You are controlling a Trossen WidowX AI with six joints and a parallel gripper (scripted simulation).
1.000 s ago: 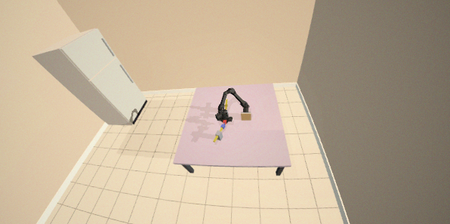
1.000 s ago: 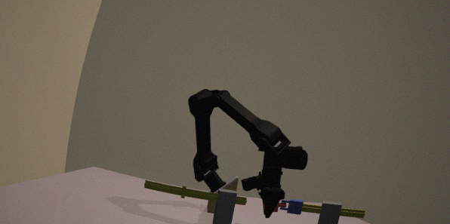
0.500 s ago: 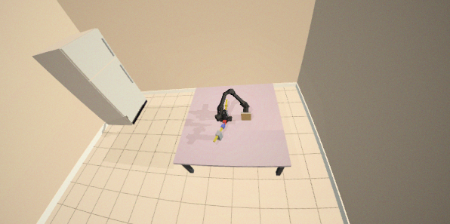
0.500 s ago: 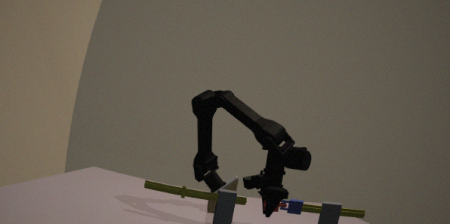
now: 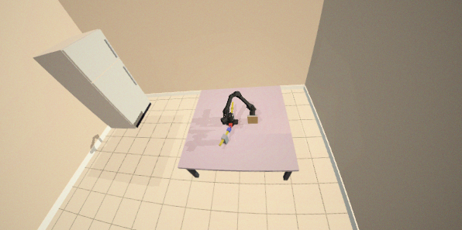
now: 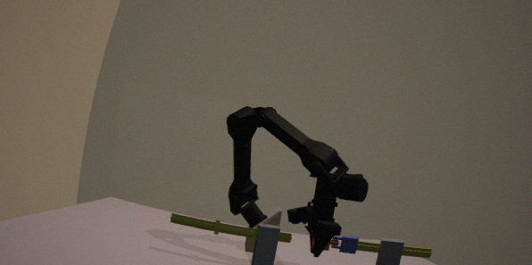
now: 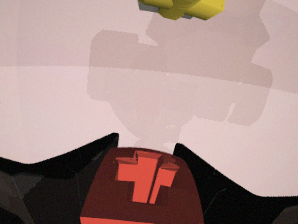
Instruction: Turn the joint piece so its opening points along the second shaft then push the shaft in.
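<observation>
My gripper tip is 4 cm below the red joint piece and 2 cm to the right of it.
</observation>
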